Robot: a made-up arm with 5 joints. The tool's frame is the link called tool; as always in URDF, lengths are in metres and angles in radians. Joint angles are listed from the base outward. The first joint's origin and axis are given. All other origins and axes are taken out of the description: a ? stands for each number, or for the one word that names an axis. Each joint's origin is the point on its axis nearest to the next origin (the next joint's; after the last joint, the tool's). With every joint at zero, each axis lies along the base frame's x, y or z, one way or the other. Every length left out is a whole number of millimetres.
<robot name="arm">
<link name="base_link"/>
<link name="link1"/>
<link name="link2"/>
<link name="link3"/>
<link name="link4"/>
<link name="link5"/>
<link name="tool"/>
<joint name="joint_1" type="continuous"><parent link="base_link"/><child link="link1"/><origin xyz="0 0 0.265"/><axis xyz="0 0 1"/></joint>
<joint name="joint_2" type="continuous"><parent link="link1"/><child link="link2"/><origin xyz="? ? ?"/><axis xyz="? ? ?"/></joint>
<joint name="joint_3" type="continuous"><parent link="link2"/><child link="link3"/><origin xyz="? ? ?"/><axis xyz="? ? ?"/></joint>
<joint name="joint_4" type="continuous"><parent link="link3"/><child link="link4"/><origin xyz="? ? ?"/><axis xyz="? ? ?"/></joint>
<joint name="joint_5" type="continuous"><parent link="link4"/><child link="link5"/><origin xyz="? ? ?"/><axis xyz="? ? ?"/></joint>
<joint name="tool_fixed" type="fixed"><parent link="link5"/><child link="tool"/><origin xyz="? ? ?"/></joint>
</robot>
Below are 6 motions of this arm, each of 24 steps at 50 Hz.
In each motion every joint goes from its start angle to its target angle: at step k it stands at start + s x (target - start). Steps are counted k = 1, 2, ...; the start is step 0. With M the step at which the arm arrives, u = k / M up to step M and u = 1 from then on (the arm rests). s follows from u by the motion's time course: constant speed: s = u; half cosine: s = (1 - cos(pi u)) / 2; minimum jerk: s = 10 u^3 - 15 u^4 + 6 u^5.
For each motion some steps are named. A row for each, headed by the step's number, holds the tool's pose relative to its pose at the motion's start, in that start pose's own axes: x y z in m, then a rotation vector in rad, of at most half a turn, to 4 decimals.
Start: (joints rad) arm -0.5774 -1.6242 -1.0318 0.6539 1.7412
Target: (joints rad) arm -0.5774 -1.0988 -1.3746 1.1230 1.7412
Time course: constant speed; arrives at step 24
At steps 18, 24:
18: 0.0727 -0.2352 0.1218 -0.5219 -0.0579 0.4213
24: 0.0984 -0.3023 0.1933 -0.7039 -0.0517 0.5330

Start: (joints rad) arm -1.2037 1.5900 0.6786 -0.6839 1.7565
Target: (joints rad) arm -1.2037 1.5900 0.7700 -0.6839 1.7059
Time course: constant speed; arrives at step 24
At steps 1, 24:
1: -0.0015 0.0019 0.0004 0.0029 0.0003 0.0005
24: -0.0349 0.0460 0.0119 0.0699 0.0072 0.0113

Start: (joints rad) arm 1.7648 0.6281 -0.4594 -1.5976 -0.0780
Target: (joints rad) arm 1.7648 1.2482 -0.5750 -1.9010 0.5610
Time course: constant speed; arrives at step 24
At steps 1, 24:
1: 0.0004 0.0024 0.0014 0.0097 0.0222 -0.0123
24: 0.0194 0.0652 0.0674 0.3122 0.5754 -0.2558

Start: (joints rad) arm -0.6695 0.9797 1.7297 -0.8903 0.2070
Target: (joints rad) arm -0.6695 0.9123 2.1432 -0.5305 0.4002
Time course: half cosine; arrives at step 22
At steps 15, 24:
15: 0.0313 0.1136 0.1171 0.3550 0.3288 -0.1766
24: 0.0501 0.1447 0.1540 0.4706 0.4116 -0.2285

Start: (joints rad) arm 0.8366 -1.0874 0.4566 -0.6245 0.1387
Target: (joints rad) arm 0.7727 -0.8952 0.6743 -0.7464 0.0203
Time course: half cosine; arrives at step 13
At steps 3, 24:
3: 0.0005 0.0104 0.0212 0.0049 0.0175 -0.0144
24: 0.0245 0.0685 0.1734 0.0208 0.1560 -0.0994

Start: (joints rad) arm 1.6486 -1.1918 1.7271 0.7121 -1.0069
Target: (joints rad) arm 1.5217 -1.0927 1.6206 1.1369 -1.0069
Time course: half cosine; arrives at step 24
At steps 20, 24:
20: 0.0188 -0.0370 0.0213 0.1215 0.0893 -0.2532
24: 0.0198 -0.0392 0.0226 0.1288 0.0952 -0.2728

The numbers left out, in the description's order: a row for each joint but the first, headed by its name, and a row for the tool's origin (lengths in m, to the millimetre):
joint_2: xyz 0.095 0.286 0, axis 1 0 0
joint_3: xyz 0 0.03 -0.24, axis 0 0 -1
joint_4: xyz -0.552 0.075 0, axis 1 0 0
joint_5: xyz 0 0.035 0.117, axis 0 1 0
tool: xyz 0.085 0 -0.094

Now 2 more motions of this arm.
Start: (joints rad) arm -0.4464 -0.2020 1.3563 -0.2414 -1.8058
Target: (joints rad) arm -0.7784 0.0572 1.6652 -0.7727 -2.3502
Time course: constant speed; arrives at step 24
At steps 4, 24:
4: 0.0327 0.0796 -0.0287 -0.0607 -0.0182 0.1112
24: 0.0945 0.4432 -0.2954 -0.1286 0.0213 0.6570

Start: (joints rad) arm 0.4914 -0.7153 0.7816 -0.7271 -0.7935
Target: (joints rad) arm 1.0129 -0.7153 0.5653 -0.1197 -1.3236
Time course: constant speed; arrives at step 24
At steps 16, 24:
16: -0.1768 -0.1988 -0.0334 0.5385 -0.7001 -0.3052
24: -0.2654 -0.2968 -0.1113 0.8159 -0.9994 -0.4904

